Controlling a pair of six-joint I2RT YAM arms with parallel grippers.
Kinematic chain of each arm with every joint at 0, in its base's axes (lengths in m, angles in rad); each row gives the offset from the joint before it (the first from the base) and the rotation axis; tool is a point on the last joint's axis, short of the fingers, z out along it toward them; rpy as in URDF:
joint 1: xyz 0 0 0.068 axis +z
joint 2: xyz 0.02 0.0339 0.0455 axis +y
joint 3: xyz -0.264 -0.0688 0 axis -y
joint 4: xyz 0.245 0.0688 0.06 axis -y
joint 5: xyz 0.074 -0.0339 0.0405 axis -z
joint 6: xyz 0.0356 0 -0.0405 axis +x
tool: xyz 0 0 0 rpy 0 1.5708 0
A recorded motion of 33 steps. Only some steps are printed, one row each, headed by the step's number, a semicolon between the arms.
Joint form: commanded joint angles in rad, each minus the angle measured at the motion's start. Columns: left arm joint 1, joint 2, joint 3, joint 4, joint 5, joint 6; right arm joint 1, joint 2, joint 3, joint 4, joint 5, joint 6.
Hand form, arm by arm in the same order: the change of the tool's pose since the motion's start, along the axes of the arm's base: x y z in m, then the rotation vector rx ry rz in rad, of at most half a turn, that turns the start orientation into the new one. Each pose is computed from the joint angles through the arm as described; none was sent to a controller.
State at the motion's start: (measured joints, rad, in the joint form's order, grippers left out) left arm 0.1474 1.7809 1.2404 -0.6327 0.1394 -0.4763; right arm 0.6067 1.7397 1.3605 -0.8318 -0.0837 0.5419
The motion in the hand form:
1: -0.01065 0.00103 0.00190 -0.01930 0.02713 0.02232; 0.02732 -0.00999 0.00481 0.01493 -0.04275 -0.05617
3: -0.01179 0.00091 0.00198 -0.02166 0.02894 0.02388; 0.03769 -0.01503 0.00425 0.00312 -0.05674 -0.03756
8: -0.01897 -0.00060 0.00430 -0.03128 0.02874 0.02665; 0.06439 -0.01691 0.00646 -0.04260 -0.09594 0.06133
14: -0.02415 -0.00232 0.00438 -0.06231 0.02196 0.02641; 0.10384 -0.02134 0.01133 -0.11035 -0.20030 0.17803
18: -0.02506 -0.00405 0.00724 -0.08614 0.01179 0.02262; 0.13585 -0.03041 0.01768 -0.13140 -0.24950 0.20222
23: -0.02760 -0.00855 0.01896 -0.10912 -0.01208 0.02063; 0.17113 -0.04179 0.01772 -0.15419 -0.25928 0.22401
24: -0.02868 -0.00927 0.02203 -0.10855 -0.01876 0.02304; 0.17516 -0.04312 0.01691 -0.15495 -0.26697 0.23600
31: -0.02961 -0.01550 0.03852 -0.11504 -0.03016 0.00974; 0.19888 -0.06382 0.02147 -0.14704 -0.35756 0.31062
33: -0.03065 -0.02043 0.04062 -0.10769 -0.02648 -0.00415; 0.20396 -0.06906 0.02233 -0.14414 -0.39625 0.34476
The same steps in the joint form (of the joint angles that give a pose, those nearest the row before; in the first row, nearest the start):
1: 0.0083 -0.0312 -0.0255 -0.0327 0.0086 -0.0188; -0.0636 0.0472 0.0690 0.0213 0.0072 -0.0109
3: 0.0086 -0.0348 -0.0292 -0.0345 0.0101 -0.0207; -0.0894 0.0707 0.0956 0.0201 0.0063 -0.0586
8: 0.0083 -0.0640 -0.0541 -0.0391 0.0178 -0.0272; -0.1263 0.1564 0.2153 -0.0149 0.0102 -0.2067
14: 0.0087 -0.0849 -0.0791 -0.0307 0.0474 -0.0388; -0.1750 0.2687 0.3817 -0.0175 0.0408 -0.4017
18: 0.0065 -0.0947 -0.0803 -0.0307 0.0710 -0.0473; -0.2223 0.3649 0.5433 -0.0484 0.0411 -0.4829
23: -0.0036 -0.1258 -0.0715 -0.0459 0.0915 -0.0664; -0.2718 0.5074 0.7712 -0.1357 0.0321 -0.5564
24: -0.0055 -0.1354 -0.0707 -0.0488 0.0900 -0.0709; -0.2774 0.5223 0.7919 -0.1363 0.0269 -0.5741
31: -0.0234 -0.1586 -0.0311 -0.0984 0.0950 -0.0790; -0.3351 0.5794 0.8907 -0.1070 -0.0283 -0.7044
33: -0.0389 -0.1648 -0.0285 -0.1096 0.0872 -0.0771; -0.3492 0.5836 0.8942 -0.0771 -0.0503 -0.7517

